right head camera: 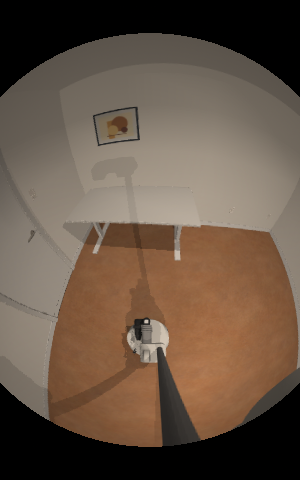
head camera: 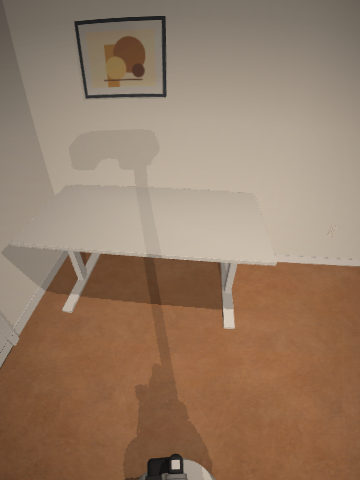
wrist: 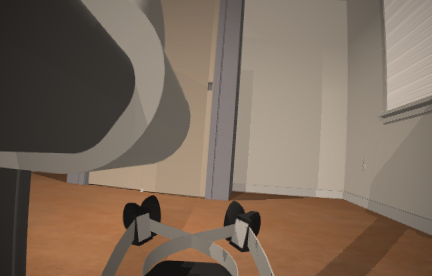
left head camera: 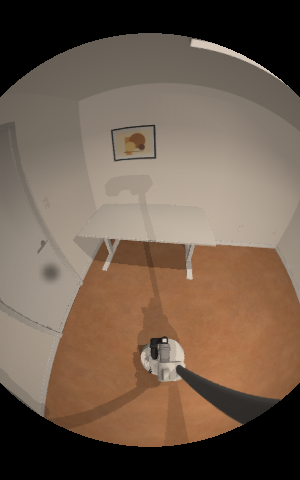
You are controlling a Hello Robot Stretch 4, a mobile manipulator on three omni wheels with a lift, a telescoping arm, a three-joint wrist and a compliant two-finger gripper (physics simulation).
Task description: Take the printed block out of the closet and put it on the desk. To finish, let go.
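Frame: origin at the robot's base, x up, y right, z ahead, level; millimetres.
Where they show: gripper, fingertip midpoint: [right head camera: 139, 353] [wrist: 192, 214] [left head camera: 155, 373].
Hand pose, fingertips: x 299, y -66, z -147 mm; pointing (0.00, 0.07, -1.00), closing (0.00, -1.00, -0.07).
Observation:
After its pixels a point has its place.
The white desk [head camera: 200, 225] {x 692, y 173, z 1270 mm} [left head camera: 175, 222] {x 692, y 174, z 1300 mm} [right head camera: 165, 205] {x 692, y 234, z 1255 mm} stands against the far wall in the three head views, with the robot's shadow across its top. The closet [wrist: 185, 100] shows in the wrist view, left of centre, with beige sliding doors that look shut and a grey-purple frame. My gripper [wrist: 192, 214] {x 299, y -66, z -147 mm} is open, its two dark fingertips wide apart above the floor with nothing between them. It is far from both the desk and the closet. The printed block does not show in any view.
A framed picture [head camera: 122, 57] {x 1579, y -296, z 1818 mm} hangs on the wall above the desk. A door [left head camera: 20, 220] {x 1220, y -1166, z 694 mm} with a handle is on the left wall. A window [wrist: 410, 55] {x 1176, y -1451, z -1560 mm} with blinds is at the right in the wrist view. Brown floor [head camera: 285, 375] {x -28, y 720, z 615 mm} lies between the robot and the desk.

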